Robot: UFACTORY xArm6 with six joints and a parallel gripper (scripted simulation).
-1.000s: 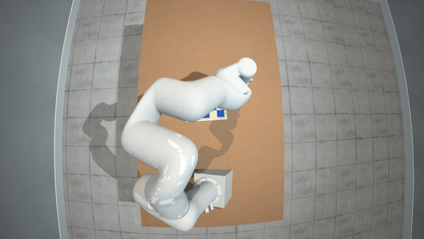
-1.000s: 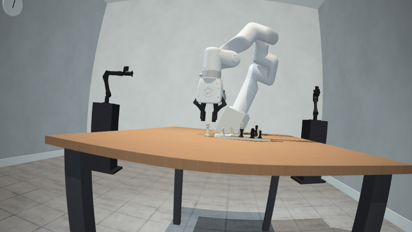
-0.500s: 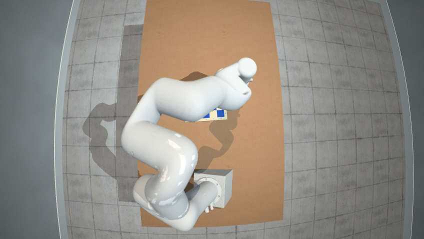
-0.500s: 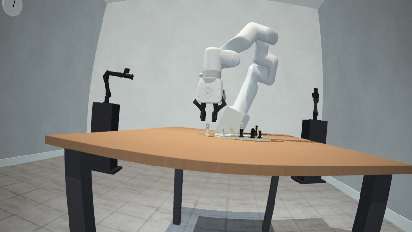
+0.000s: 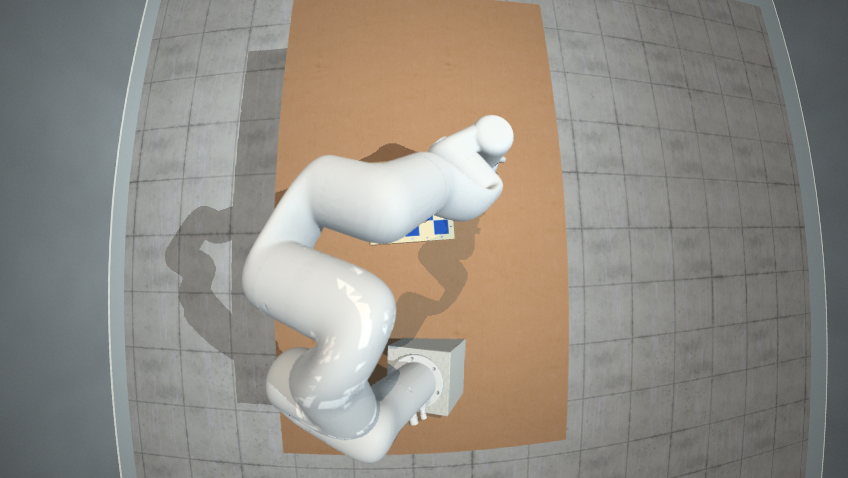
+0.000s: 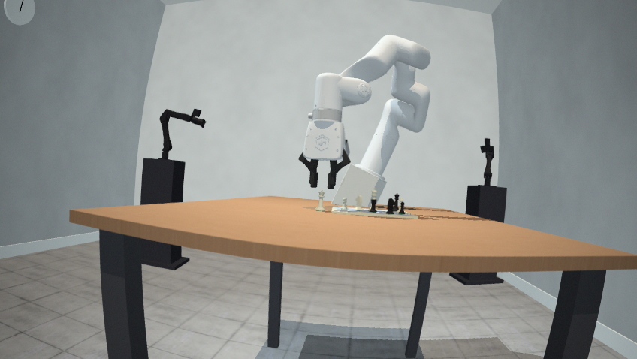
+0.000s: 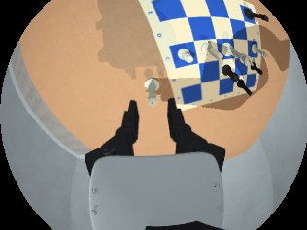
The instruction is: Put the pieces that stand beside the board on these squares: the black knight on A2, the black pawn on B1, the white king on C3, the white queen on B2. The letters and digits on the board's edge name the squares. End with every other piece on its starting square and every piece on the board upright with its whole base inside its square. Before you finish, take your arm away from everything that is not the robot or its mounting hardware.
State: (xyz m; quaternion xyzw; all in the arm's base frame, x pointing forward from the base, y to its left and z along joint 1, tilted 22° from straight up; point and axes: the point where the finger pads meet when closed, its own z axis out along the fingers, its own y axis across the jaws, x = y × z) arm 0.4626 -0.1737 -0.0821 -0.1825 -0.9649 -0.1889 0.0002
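Now: hand 140 mm to the right of the white piece, 40 mm above it and 30 mm past it. From my hand the other things lie so: black chess piece 220 mm to the left, 100 mm behind, 50 mm below; then pale piece 100 mm to the left, 60 mm below, 40 mm behind; then chessboard 140 mm to the left, 70 mm below, 30 mm behind.
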